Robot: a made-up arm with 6 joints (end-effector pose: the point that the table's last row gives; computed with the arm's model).
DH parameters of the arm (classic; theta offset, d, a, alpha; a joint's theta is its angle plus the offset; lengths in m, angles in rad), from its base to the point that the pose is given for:
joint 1: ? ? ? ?
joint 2: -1.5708 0 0.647 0
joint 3: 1.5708 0.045 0 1.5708
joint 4: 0 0.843 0 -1.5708
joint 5: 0 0 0 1.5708
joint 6: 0 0.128 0 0
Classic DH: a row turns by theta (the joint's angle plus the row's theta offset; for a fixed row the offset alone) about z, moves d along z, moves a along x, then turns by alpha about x.
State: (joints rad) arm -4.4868 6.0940 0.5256 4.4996 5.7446 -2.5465
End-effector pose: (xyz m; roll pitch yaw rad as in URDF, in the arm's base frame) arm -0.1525 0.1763 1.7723 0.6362 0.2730 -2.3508
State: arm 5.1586 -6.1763 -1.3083 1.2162 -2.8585 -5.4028
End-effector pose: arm -0.2516 0.5525 1.1337 -2.4067 0.9408 2.5627
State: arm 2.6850 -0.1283 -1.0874 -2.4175 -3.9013 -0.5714
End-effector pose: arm 0.7322 -0.3447 1.0826 2.4042 0.1092 -2.6472
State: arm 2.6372 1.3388 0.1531 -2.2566 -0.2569 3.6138
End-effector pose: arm -1.4304 0.7094 0.4464 1.6570 0.2123 -1.8583
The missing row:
joint 1: 0 0.242 0 -1.5708
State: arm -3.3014 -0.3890 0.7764 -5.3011 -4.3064 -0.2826
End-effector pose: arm -0.1357 -0.1228 1.5497 2.9859 0.9701 0.8229
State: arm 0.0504 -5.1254 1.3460 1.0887 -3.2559 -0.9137
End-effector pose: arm 1.0092 0.1089 -0.0774 0.6737 0.1955 -1.9171
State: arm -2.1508 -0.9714 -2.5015 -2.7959 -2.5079 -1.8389
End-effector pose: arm 0.2569 0.2632 -0.1158 -0.9109 -0.3257 -1.0724
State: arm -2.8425 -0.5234 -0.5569 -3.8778 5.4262 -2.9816
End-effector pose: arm 1.0521 0.3453 1.3022 0.6203 -0.1661 3.1146
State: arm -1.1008 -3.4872 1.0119 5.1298 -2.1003 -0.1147
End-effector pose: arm 0.0275 0.2682 -1.0063 1.2029 1.0440 1.0794
